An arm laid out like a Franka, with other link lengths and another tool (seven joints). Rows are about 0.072 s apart.
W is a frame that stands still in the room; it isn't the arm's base.
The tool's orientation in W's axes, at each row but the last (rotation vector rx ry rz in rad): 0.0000 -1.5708 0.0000; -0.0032 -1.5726 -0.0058; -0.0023 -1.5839 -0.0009; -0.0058 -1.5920 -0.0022; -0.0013 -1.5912 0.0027; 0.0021 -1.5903 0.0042
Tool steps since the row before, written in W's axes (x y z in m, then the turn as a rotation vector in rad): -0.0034 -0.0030 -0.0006 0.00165 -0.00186 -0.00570; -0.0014 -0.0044 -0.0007 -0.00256 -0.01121 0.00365; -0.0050 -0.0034 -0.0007 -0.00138 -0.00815 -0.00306; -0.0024 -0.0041 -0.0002 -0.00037 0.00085 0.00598; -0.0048 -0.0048 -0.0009 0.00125 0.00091 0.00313; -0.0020 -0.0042 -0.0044 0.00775 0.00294 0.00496
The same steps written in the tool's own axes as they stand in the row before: -0.0006 -0.0030 0.0034 -0.00570 -0.00186 -0.00165; -0.0007 -0.0044 0.0014 0.00367 -0.01122 0.00249; -0.0006 -0.0034 0.0050 -0.00305 -0.00815 0.00140; -0.0002 -0.0041 0.0024 0.00599 0.00083 0.00025; -0.0008 -0.0048 0.0048 0.00311 0.00090 -0.00131; -0.0044 -0.0042 0.0021 0.00481 0.00290 -0.00786
